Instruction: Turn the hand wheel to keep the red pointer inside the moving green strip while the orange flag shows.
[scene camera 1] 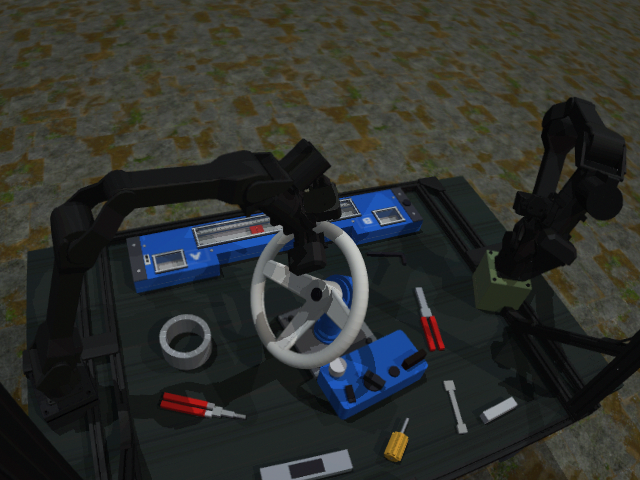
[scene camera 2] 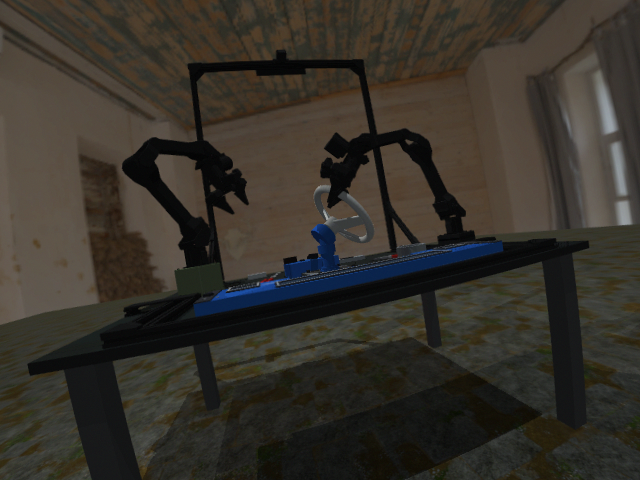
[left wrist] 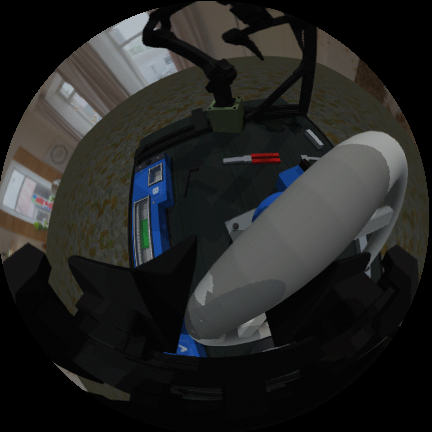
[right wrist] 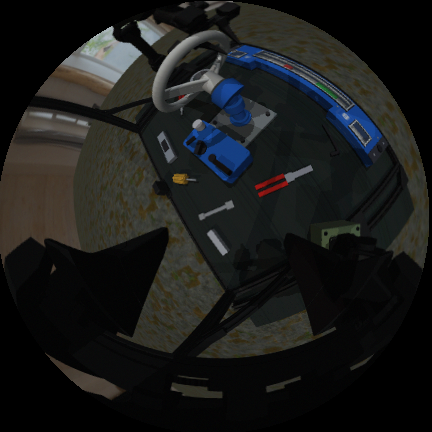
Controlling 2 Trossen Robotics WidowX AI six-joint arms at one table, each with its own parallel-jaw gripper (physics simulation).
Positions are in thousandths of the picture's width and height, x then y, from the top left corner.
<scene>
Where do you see a hand wheel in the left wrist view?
At 777,464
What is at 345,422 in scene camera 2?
The right gripper.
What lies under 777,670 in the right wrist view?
The right gripper.
</scene>
